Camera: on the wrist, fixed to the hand. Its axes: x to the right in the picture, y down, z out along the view.
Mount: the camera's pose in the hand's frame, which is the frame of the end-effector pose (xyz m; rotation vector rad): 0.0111 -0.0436 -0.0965 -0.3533 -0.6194 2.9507
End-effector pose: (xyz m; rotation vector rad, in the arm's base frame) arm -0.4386 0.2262 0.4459 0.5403 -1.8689 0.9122
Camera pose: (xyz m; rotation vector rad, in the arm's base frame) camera -0.3590 0.2746 0.4974 1.7419 0.9705 -0.8542
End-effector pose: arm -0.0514 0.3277 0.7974 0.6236 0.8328 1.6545
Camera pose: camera -0.1019 0.3246 0.7037 -1.0298 1.0267 -1.3433
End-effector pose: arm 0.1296 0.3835 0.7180 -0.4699 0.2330 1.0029
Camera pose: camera 0.1750 0.3259 0.6408 -0.2358 0.0133 -2.2627
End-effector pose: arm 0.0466 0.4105 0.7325 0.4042 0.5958 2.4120
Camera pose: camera 0.0193 0.4178 0.6299 -0.8068 0.6529 -0.7311
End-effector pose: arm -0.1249 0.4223 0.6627 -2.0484 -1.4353 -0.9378
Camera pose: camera -0.1890 0.3763 0.7342 -1.8476 1.9770 0.8596
